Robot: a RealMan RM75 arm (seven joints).
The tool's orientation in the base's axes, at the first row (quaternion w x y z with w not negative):
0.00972 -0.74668 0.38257 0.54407
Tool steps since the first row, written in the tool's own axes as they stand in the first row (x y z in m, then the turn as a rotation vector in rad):
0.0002 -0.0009 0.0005 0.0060 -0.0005 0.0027
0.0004 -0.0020 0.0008 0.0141 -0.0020 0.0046
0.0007 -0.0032 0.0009 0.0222 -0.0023 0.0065
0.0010 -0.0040 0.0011 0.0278 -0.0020 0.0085
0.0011 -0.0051 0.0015 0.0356 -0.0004 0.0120
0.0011 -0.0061 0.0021 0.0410 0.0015 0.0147
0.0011 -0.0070 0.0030 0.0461 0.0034 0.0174
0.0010 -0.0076 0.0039 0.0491 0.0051 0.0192
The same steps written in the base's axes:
0.0001 0.0007 -0.0007 -0.0012 -0.0018 -0.0062
0.0006 0.0015 -0.0015 -0.0009 -0.0045 -0.0142
0.0012 0.0023 -0.0022 -0.0013 -0.0080 -0.0218
0.0016 0.0027 -0.0029 -0.0025 -0.0105 -0.0271
0.0019 0.0036 -0.0036 -0.0053 -0.0145 -0.0342
0.0020 0.0046 -0.0042 -0.0080 -0.0177 -0.0390
0.0018 0.0056 -0.0049 -0.0107 -0.0208 -0.0435
0.0014 0.0065 -0.0055 -0.0128 -0.0229 -0.0460

